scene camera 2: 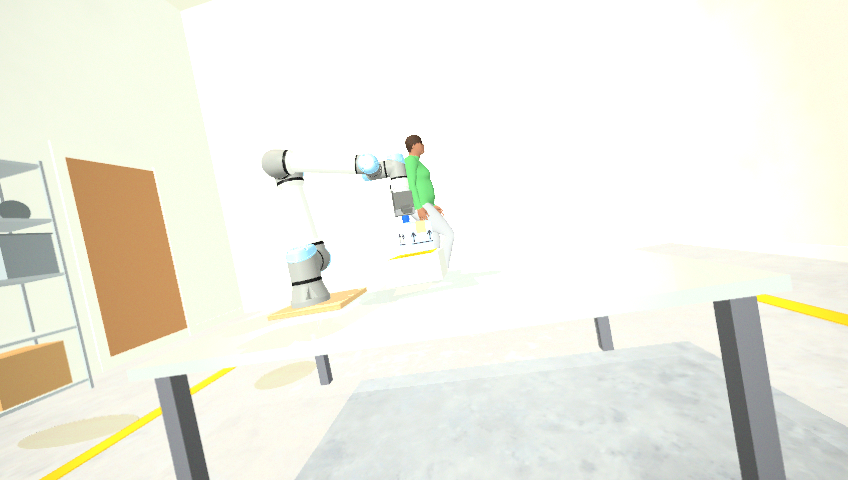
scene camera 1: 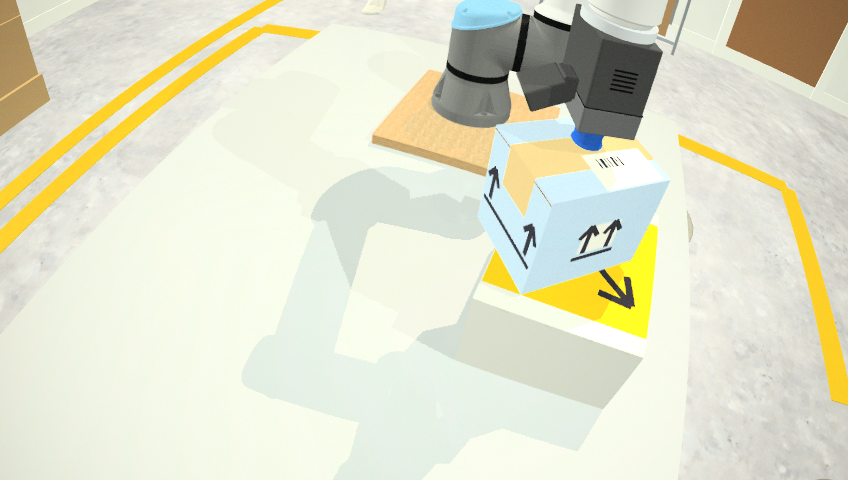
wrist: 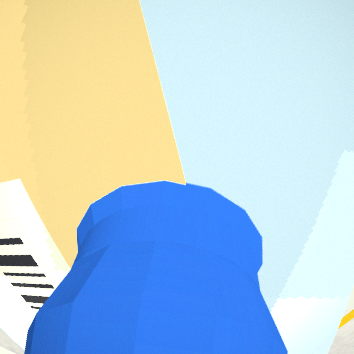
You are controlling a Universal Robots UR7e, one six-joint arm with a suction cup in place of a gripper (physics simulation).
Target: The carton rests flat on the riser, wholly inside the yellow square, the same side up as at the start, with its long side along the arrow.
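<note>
The light blue carton (scene camera 1: 565,237) (scene camera 2: 416,236) (wrist: 240,100), with tan tape and a barcode label on top, hangs upright from my blue suction cup (scene camera 1: 587,141) (scene camera 2: 405,218) (wrist: 170,225). The cup is on its top face, partly on the tape edge. The carton's printed arrows point up. A small gap shows in scene camera 2 between its underside and the yellow square (scene camera 1: 645,285) (scene camera 2: 413,254) on the white riser (scene camera 1: 535,339) (scene camera 2: 442,266). The carton hides part of the black arrow (scene camera 1: 618,290). Its taped side runs roughly along that arrow; I cannot tell which side is longer.
The arm's base stands on a wooden board (scene camera 1: 410,133) (scene camera 2: 348,299) on the white table (scene camera 1: 208,356) (scene camera 2: 535,297). A person in green (scene camera 2: 423,184) stands behind the riser in scene camera 2. A shelf unit (scene camera 2: 50,226) is at the far left.
</note>
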